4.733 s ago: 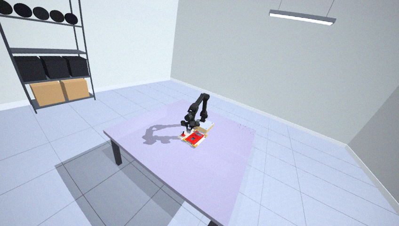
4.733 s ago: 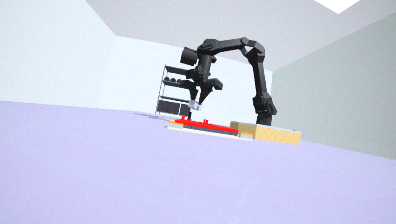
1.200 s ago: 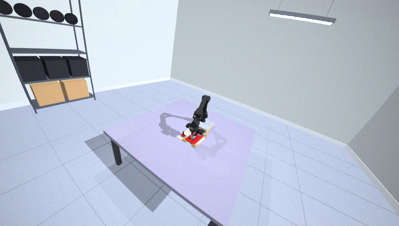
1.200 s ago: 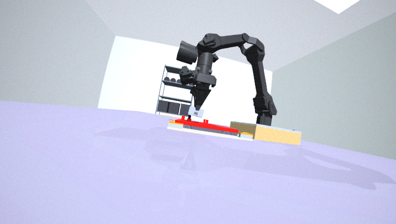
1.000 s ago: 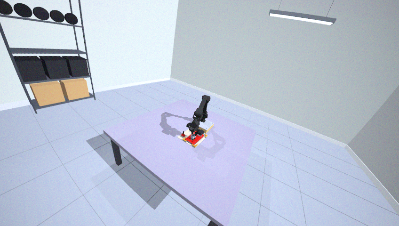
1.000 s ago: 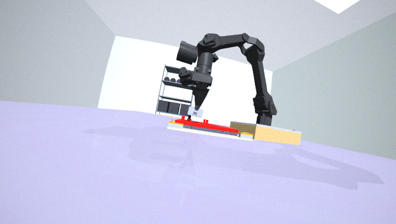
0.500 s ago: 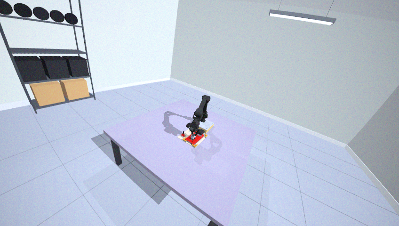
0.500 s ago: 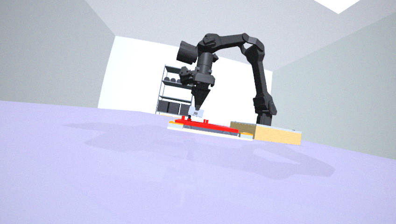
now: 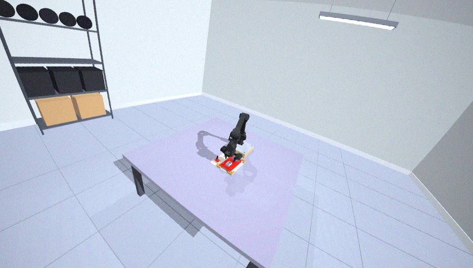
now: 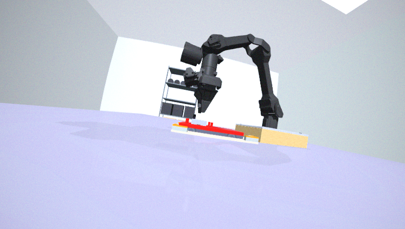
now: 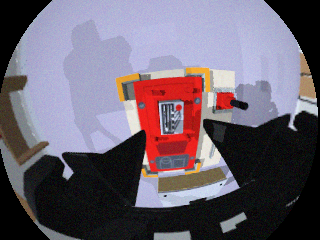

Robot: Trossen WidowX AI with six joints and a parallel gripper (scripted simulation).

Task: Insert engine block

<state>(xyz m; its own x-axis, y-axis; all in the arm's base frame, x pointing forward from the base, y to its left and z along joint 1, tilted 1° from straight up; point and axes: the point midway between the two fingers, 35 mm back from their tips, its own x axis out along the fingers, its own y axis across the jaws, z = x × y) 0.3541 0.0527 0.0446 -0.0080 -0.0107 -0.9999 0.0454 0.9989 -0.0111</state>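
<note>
Right now my gripper tip is 4 cm above the grey engine block.
</note>
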